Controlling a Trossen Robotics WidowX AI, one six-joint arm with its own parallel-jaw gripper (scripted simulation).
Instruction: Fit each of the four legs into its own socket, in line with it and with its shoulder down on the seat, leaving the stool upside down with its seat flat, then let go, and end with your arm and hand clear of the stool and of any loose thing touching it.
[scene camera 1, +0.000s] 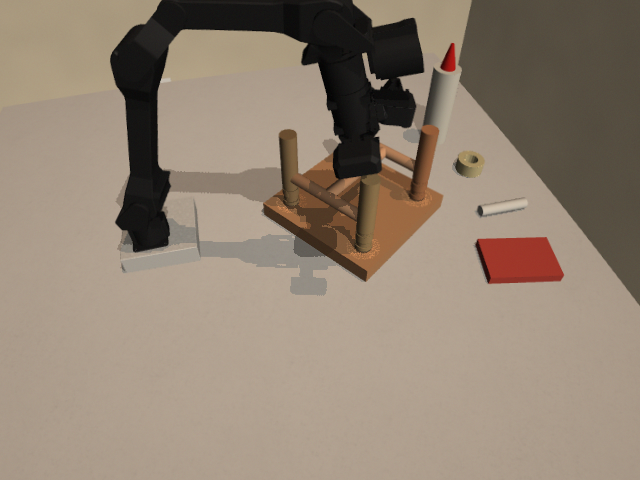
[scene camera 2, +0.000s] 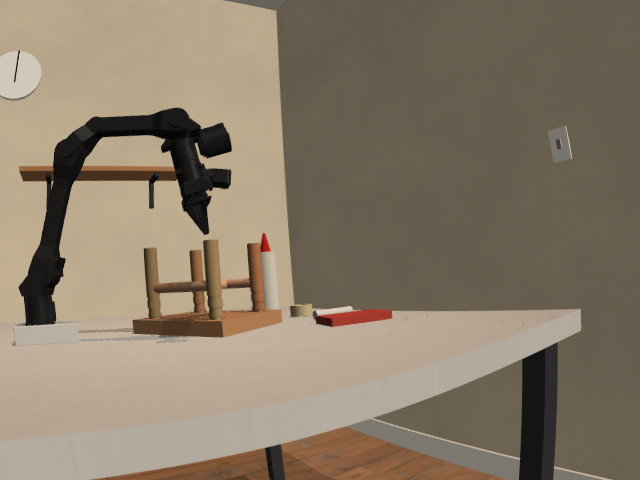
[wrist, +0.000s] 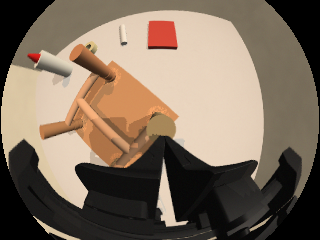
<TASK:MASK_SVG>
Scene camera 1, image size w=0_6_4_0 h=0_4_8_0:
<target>my gripper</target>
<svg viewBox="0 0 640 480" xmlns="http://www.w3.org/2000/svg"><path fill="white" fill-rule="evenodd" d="M400 78L389 79L383 87L381 86L380 90L375 90L371 86L371 81L369 82L367 78L366 85L352 94L335 96L326 92L328 111L331 110L334 120L335 136L338 135L342 142L338 143L338 146L333 151L333 170L336 178L353 178L378 174L382 171L379 137L375 137L380 130L379 123L401 126L402 128L411 127L416 103L409 89L403 90Z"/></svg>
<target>red block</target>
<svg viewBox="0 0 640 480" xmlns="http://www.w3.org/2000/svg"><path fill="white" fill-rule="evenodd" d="M564 274L547 237L477 239L475 244L488 284L561 281Z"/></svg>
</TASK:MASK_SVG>
